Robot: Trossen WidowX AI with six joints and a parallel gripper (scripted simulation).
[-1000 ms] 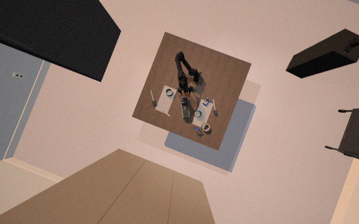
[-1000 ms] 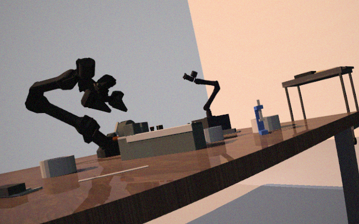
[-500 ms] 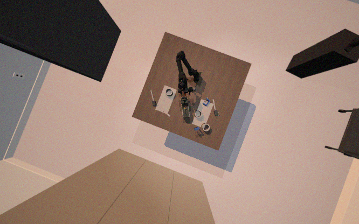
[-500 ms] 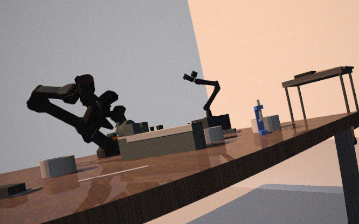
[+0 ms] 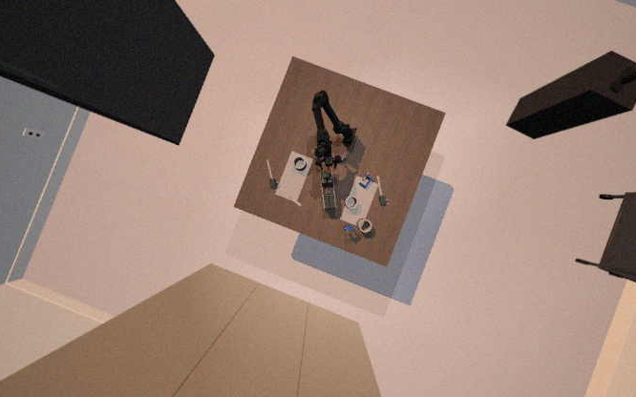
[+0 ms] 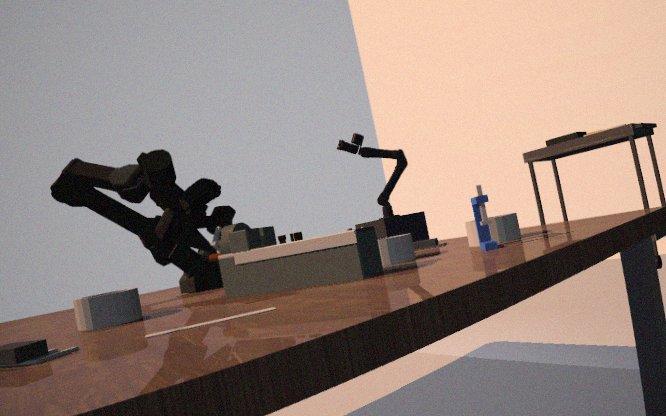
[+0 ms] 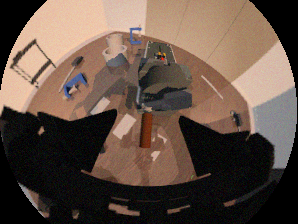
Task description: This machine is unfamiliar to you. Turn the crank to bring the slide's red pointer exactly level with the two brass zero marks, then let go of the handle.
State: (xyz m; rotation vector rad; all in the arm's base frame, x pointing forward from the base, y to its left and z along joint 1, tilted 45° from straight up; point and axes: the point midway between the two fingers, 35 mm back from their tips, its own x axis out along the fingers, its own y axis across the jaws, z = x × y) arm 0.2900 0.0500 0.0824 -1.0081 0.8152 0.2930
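My gripper tip is 20 mm past the crank handle, 10 mm to the left of it and 20 mm above it. Round my gripper tip: red pointer (120 mm ahead, 60 mm to the left, 10 mm below); then thin white rod (330 mm ahead, 130 mm to the right, 90 mm below).
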